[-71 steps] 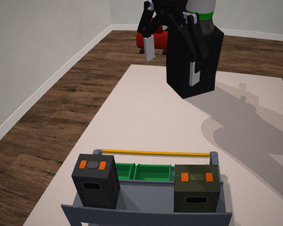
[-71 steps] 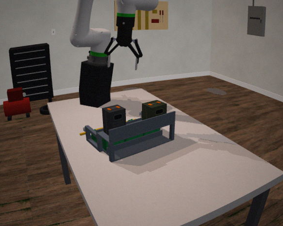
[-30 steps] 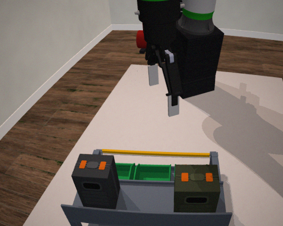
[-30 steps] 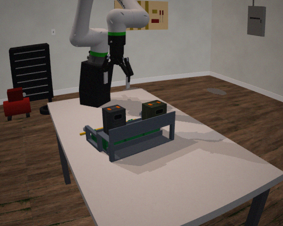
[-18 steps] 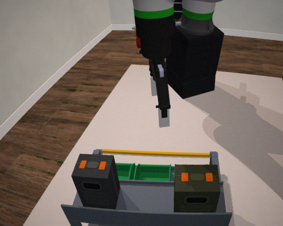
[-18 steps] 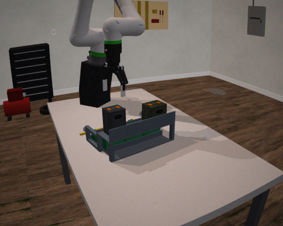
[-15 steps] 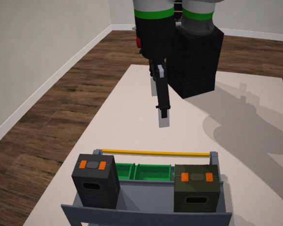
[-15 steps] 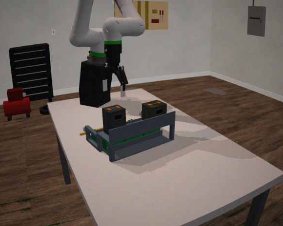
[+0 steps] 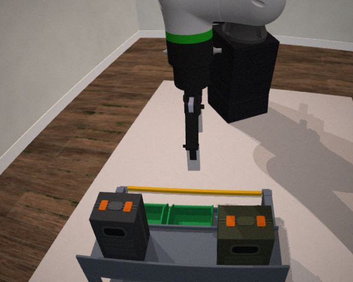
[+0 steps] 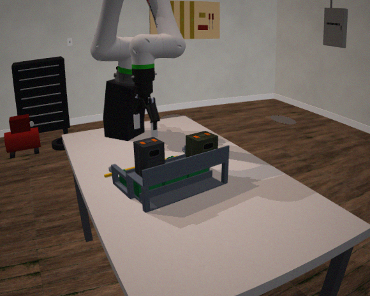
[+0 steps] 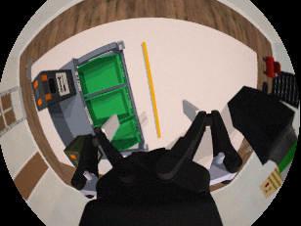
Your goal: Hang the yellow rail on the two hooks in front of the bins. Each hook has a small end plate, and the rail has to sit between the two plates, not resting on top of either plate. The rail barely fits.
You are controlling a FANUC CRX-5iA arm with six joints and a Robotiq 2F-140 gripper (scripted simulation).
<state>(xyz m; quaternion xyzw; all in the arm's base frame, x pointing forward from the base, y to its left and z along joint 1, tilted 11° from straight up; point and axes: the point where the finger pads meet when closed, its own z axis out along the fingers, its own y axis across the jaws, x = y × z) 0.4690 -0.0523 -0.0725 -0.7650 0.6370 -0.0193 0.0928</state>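
My gripper is now 10 mm past the yellow rail, 20 mm to the left of it and 170 mm above it. The rest, counted from my hand: rack shelf: 260 mm ahead, 40 mm to the left, 70 mm below.
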